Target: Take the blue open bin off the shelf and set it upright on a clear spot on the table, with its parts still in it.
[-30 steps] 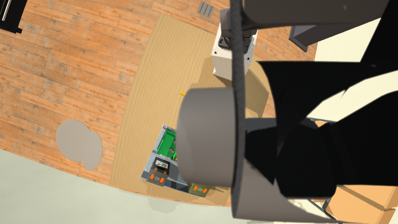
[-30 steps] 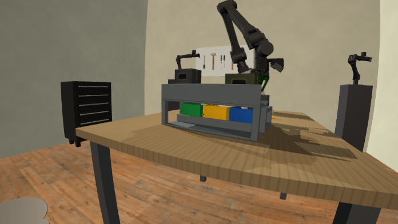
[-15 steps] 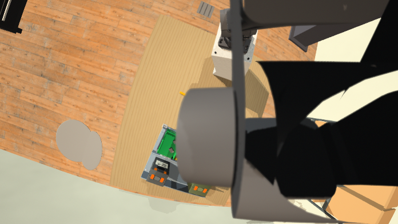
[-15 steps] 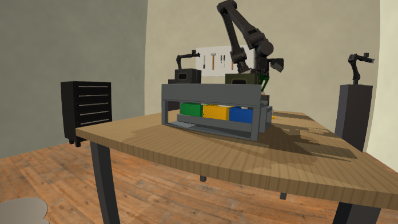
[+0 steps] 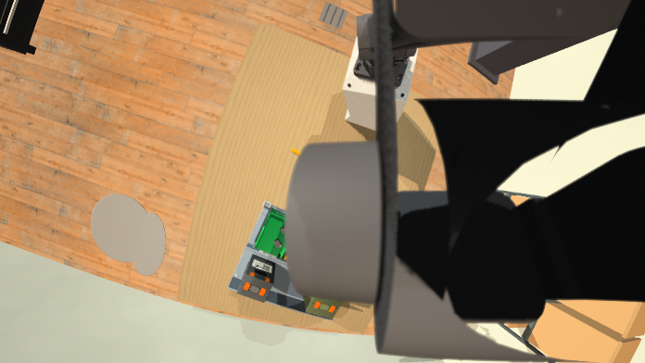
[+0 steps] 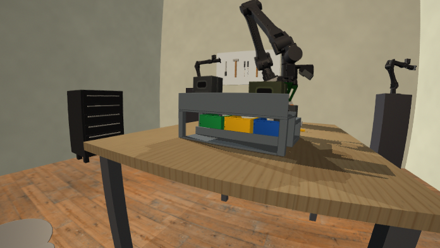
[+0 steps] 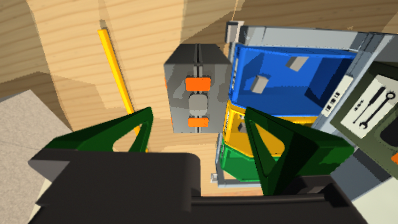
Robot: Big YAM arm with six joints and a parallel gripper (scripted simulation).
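Right now my hand is 90 mm above the grey case. Also, from my hand: yellow rod 170 mm behind, 100 mm to the right, 150 mm below; then yellow bin 130 mm ahead, 130 mm to the right, 110 mm below; then blue open bin 150 mm ahead, 20 mm to the right, 110 mm below.
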